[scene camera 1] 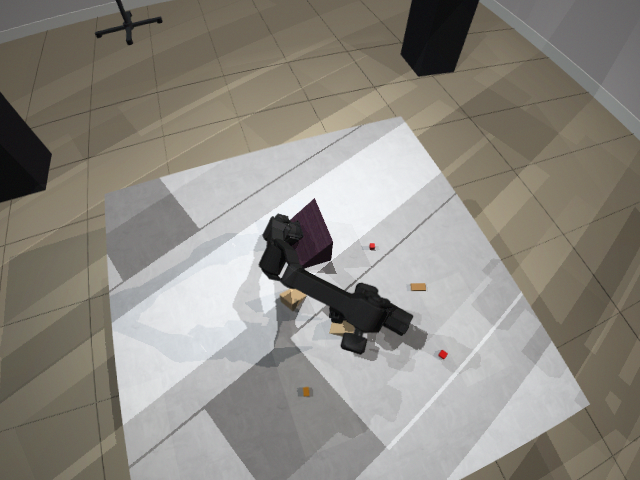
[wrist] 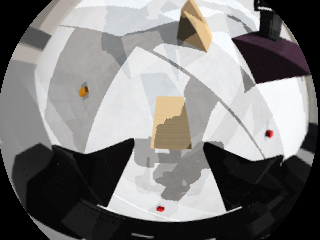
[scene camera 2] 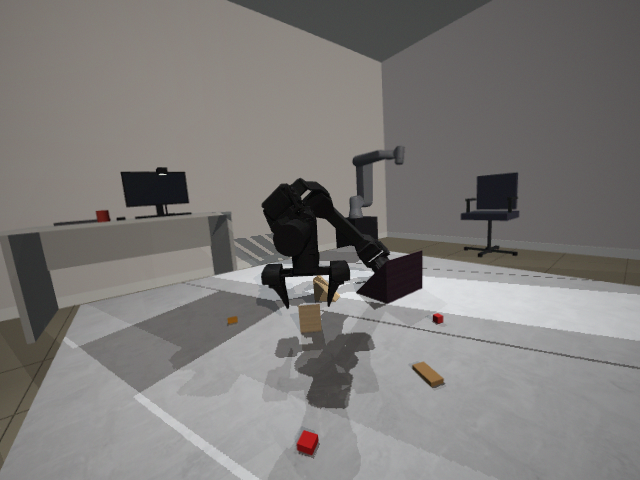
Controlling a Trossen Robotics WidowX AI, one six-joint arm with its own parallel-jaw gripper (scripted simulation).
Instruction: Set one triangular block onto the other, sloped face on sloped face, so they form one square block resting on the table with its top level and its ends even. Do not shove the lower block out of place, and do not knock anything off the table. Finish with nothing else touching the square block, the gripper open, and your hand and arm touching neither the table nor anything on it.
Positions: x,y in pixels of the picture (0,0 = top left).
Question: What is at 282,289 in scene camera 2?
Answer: The gripper.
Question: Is the gripper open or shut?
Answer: Open.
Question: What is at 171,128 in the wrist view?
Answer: A triangular block.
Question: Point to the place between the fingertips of the gripper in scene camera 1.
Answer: At 353,325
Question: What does the gripper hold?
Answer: Nothing.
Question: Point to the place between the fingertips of the gripper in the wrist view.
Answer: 169,144
